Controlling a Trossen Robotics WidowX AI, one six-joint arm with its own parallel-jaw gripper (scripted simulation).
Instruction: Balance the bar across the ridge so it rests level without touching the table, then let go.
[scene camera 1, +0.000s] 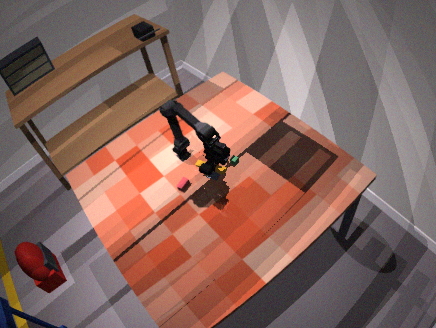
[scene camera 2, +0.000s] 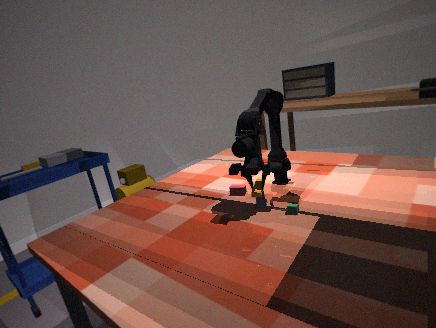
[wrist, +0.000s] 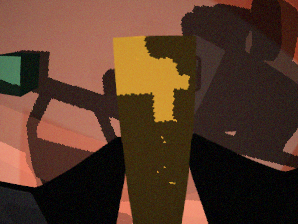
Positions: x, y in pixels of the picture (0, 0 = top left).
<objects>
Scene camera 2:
my gripper: 257, 189
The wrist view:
my gripper: 156, 143
yellow bar: 155, 75
</objects>
